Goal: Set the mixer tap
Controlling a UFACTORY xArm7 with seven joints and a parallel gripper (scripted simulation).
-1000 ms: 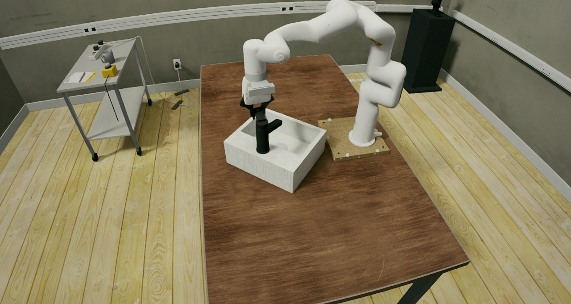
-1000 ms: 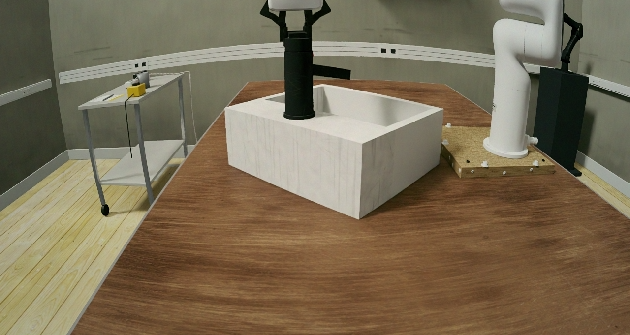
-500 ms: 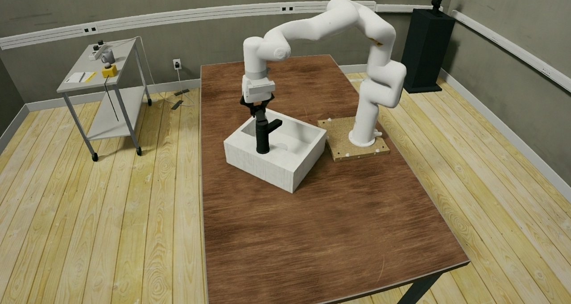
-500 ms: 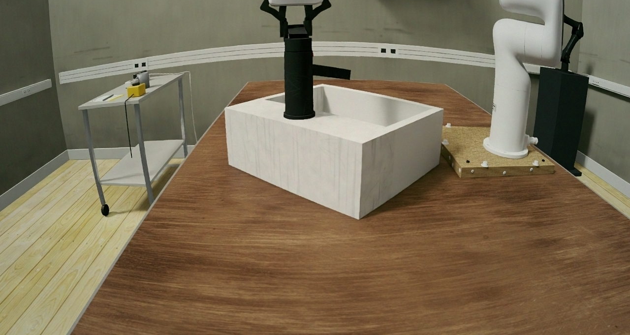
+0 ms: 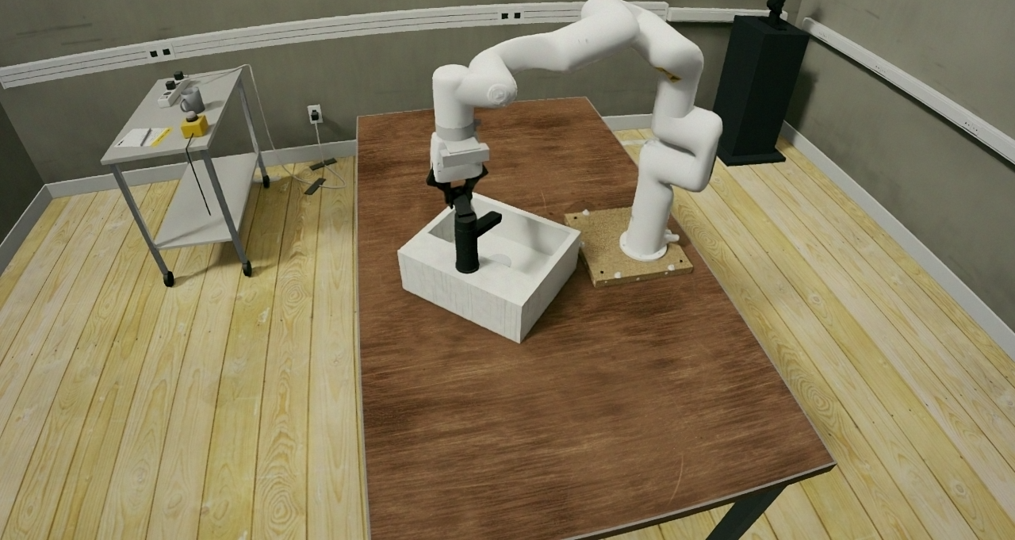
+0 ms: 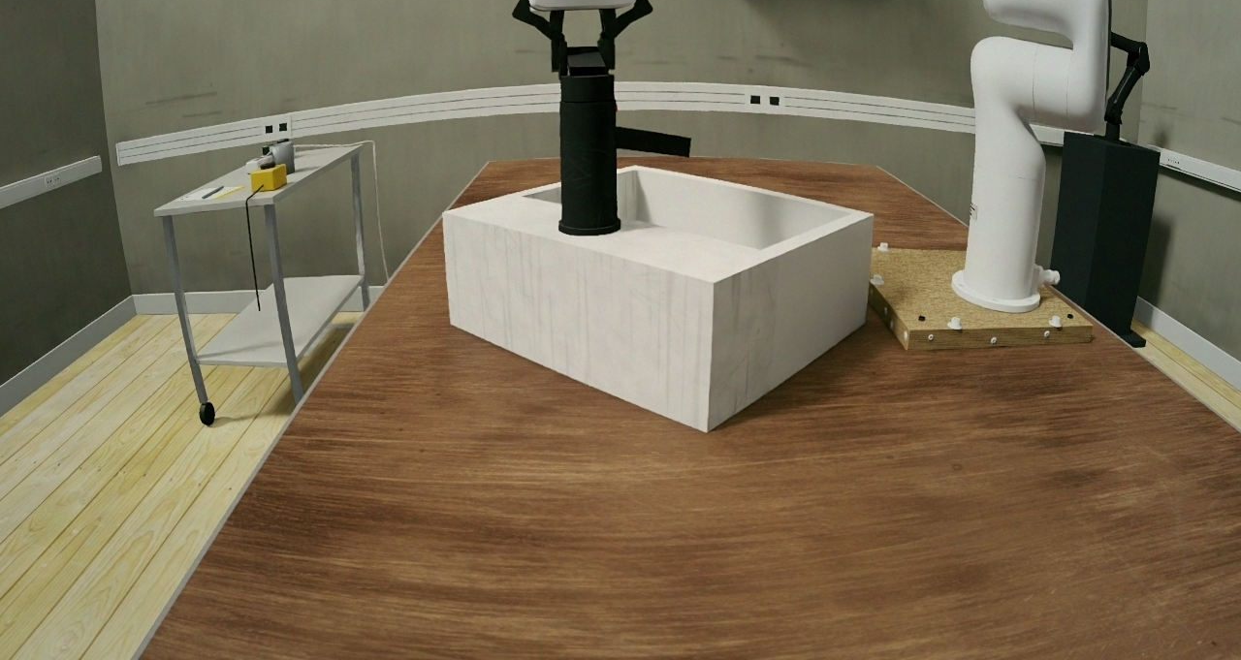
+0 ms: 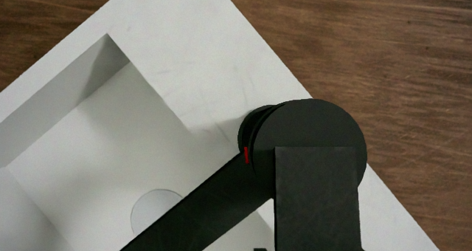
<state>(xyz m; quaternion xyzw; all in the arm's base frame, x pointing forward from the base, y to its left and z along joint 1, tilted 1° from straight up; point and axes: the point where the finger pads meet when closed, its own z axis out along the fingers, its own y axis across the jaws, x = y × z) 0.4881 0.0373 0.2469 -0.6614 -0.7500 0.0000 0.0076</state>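
Right now my hand is 2 cm to the right of the lever. From my hand the other things lie so: black mixer tap 5 cm below, 4 cm to the left, 2 cm behind; then white sink block 24 cm below, 9 cm behind, 3 cm to the right.
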